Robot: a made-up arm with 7 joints. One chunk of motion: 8 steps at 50 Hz.
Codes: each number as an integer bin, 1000 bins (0 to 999) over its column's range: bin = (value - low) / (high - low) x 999, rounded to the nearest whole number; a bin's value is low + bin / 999 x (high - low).
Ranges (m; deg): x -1.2..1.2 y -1.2..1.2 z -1.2..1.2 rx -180..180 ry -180..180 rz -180..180
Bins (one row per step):
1: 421 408 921 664 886 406
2: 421 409 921 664 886 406
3: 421 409 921 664 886 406
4: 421 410 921 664 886 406
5: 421 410 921 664 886 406
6: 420 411 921 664 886 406
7: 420 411 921 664 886 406
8: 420 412 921 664 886 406
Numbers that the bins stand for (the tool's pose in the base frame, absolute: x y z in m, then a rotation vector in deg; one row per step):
1: -0.1886 -0.2198 1.0126 59.28 139.28 -33.69
2: -0.1886 -0.2174 1.0126 59.28 139.28 -33.69
3: -0.1886 -0.2174 1.0126 59.28 139.28 -33.69
4: -0.1886 -0.2150 1.0126 59.28 139.28 -33.69
5: -0.1886 -0.2150 1.0126 59.28 139.28 -33.69
6: -0.1910 -0.2126 1.0126 59.28 139.28 -33.69
7: -0.1910 -0.2126 1.0126 59.28 139.28 -33.69
8: -0.1910 -0.2102 1.0126 59.28 139.28 -33.69

